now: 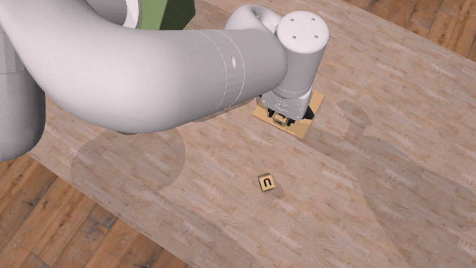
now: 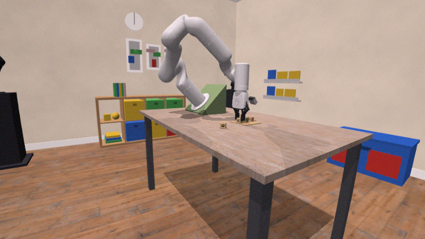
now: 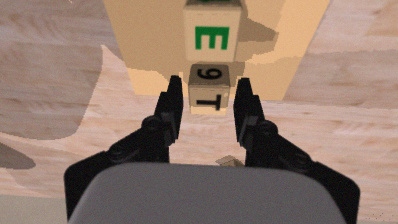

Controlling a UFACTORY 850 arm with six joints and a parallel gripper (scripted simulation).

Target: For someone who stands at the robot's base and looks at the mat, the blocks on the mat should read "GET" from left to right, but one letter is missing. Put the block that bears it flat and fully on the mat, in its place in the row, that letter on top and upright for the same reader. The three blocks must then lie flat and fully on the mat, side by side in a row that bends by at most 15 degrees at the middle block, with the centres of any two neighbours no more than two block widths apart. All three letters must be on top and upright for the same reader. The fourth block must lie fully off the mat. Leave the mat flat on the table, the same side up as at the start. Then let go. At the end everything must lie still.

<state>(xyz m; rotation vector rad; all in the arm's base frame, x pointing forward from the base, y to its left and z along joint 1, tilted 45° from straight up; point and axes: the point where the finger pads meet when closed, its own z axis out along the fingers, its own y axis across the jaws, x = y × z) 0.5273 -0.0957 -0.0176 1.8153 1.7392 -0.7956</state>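
The block lies 2 cm below my hand. Round my hand: tan mat 5 cm to the left, 4 cm below.
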